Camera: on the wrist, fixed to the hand. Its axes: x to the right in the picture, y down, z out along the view.
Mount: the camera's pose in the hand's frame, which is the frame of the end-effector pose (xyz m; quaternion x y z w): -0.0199 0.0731 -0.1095 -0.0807 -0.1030 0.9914 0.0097
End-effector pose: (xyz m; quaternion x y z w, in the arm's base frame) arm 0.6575 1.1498 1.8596 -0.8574 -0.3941 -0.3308 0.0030
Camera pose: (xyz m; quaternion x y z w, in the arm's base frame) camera 0.6358 1.0569 1.9525 -0.4333 0.8726 0.0563 0.2182
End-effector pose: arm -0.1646 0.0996 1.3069 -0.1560 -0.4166 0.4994 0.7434
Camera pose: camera -0.1276 0.1355 1.1841 0.4231 -0.0337 -0.7243 0.5434
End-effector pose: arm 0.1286 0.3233 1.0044 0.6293 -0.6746 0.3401 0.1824
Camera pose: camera 0.0404 0.4114 1.0511 0.6423 0.6766 -0.0649 0.3541
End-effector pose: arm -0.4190 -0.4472 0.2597 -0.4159 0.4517 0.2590 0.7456
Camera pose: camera -0.5340 -0.5029 0.2222 -0.4103 -0.3190 -0.8210 0.2366
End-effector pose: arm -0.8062 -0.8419 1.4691 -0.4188 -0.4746 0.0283 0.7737
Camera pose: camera -0.7082 -0.8714 1.3839 0.5341 -0.3286 -0.7721 0.1032
